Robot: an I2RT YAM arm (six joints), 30 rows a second.
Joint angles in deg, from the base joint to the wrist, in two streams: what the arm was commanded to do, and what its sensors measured. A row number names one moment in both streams.
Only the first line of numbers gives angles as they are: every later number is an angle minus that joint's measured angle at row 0.
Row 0, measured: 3.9 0.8 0.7 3.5 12.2 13.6
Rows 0 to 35, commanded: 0.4 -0.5 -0.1 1.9 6.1 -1.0; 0.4 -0.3 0.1 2.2 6.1 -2.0; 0.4 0.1 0.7 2.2 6.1 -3.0; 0.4 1.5 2.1 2.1 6.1 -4.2; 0.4 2.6 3.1 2.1 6.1 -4.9; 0.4 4.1 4.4 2.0 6.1 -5.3; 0.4 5.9 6.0 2.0 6.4 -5.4; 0.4 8.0 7.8 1.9 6.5 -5.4; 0.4 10.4 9.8 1.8 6.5 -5.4; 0.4 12.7 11.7 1.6 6.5 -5.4; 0.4 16.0 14.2 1.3 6.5 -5.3; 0.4 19.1 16.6 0.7 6.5 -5.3; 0.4 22.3 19.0 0.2 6.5 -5.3; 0.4 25.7 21.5 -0.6 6.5 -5.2; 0.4 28.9 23.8 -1.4 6.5 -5.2; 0.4 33.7 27.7 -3.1 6.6 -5.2; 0.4 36.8 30.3 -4.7 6.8 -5.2; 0.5 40.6 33.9 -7.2 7.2 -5.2; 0.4 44.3 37.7 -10.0 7.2 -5.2; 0.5 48.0 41.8 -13.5 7.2 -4.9; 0.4 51.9 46.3 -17.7 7.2 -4.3; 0.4 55.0 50.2 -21.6 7.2 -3.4; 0.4 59.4 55.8 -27.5 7.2 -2.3; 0.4 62.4 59.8 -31.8 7.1 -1.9; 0.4 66.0 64.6 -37.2 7.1 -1.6; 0.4 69.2 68.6 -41.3 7.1 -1.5; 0.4 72.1 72.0 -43.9 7.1 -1.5; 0.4 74.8 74.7 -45.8 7.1 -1.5; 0.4 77.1 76.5 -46.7 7.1 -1.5; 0.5 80.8 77.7 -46.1 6.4 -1.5; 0.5 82.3 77.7 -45.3 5.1 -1.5; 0.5 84.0 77.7 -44.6 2.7 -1.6; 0.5 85.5 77.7 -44.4 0.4 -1.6; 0.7 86.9 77.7 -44.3 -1.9 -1.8; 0.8 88.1 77.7 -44.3 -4.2 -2.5; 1.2 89.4 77.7 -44.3 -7.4 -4.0
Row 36, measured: 0.2 84.9 77.2 -44.3 2.5 -2.5
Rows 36 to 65, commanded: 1.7 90.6 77.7 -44.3 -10.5 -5.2; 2.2 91.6 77.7 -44.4 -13.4 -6.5; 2.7 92.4 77.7 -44.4 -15.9 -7.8; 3.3 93.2 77.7 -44.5 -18.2 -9.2; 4.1 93.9 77.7 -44.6 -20.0 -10.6; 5.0 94.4 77.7 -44.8 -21.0 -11.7; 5.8 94.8 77.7 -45.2 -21.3 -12.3; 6.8 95.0 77.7 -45.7 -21.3 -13.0; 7.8 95.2 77.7 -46.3 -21.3 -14.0; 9.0 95.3 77.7 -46.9 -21.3 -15.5; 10.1 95.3 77.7 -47.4 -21.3 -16.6; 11.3 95.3 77.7 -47.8 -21.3 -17.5; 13.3 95.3 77.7 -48.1 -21.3 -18.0; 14.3 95.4 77.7 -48.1 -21.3 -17.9; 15.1 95.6 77.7 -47.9 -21.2 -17.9; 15.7 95.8 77.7 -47.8 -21.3 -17.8; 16.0 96.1 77.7 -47.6 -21.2 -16.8; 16.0 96.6 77.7 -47.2 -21.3 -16.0; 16.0 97.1 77.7 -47.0 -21.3 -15.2; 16.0 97.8 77.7 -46.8 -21.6 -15.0; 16.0 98.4 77.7 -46.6 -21.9 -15.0; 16.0 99.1 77.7 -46.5 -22.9 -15.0; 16.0 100.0 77.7 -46.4 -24.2 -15.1; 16.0 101.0 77.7 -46.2 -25.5 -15.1; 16.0 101.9 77.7 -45.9 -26.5 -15.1; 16.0 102.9 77.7 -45.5 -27.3 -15.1; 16.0 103.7 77.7 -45.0 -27.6 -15.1; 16.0 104.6 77.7 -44.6 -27.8 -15.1; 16.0 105.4 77.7 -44.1 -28.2 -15.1; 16.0 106.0 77.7 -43.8 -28.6 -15.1
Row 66, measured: 16.0 103.9 77.2 -44.5 -25.5 -15.6
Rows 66 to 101, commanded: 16.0 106.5 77.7 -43.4 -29.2 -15.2; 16.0 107.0 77.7 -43.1 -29.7 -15.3; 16.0 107.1 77.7 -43.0 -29.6 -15.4; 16.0 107.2 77.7 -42.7 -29.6 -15.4; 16.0 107.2 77.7 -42.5 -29.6 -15.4; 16.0 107.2 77.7 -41.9 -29.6 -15.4; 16.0 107.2 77.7 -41.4 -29.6 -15.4; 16.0 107.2 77.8 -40.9 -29.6 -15.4; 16.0 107.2 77.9 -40.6 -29.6 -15.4; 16.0 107.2 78.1 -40.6 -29.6 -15.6; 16.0 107.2 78.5 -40.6 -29.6 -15.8; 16.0 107.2 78.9 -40.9 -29.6 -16.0; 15.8 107.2 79.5 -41.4 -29.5 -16.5; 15.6 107.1 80.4 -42.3 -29.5 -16.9; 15.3 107.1 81.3 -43.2 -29.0 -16.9; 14.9 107.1 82.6 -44.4 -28.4 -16.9; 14.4 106.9 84.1 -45.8 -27.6 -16.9; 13.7 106.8 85.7 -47.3 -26.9 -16.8; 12.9 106.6 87.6 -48.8 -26.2 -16.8; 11.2 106.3 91.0 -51.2 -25.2 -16.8; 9.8 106.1 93.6 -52.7 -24.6 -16.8; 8.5 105.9 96.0 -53.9 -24.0 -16.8; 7.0 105.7 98.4 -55.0 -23.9 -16.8; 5.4 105.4 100.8 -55.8 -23.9 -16.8; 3.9 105.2 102.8 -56.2 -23.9 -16.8; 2.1 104.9 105.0 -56.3 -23.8 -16.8; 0.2 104.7 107.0 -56.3 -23.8 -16.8; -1.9 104.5 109.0 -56.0 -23.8 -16.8; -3.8 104.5 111.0 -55.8 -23.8 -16.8; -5.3 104.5 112.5 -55.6 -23.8 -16.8; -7.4 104.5 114.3 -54.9 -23.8 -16.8; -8.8 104.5 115.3 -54.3 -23.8 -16.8; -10.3 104.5 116.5 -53.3 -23.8 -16.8; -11.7 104.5 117.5 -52.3 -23.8 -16.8; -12.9 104.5 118.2 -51.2 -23.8 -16.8; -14.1 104.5 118.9 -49.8 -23.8 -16.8
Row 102, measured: -11.1 106.7 115.5 -52.4 -24.7 -16.4
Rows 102 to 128, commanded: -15.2 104.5 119.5 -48.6 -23.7 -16.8; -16.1 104.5 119.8 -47.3 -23.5 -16.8; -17.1 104.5 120.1 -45.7 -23.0 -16.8; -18.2 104.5 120.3 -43.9 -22.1 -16.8; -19.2 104.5 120.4 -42.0 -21.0 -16.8; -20.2 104.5 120.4 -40.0 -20.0 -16.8; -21.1 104.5 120.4 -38.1 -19.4 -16.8; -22.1 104.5 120.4 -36.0 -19.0 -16.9; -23.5 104.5 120.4 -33.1 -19.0 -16.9; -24.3 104.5 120.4 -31.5 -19.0 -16.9; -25.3 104.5 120.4 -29.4 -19.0 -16.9; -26.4 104.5 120.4 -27.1 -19.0 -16.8; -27.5 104.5 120.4 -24.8 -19.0 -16.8; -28.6 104.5 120.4 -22.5 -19.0 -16.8; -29.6 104.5 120.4 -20.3 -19.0 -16.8; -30.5 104.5 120.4 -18.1 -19.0 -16.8; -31.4 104.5 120.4 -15.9 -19.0 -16.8; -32.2 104.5 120.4 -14.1 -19.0 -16.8; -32.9 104.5 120.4 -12.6 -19.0 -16.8; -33.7 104.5 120.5 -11.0 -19.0 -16.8; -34.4 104.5 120.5 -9.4 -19.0 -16.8; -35.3 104.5 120.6 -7.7 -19.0 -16.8; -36.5 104.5 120.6 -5.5 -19.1 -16.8; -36.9 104.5 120.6 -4.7 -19.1 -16.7; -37.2 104.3 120.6 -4.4 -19.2 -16.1; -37.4 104.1 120.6 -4.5 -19.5 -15.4; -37.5 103.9 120.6 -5.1 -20.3 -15.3
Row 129, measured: -36.8 106.7 118.3 -5.8 -19.6 -16.4
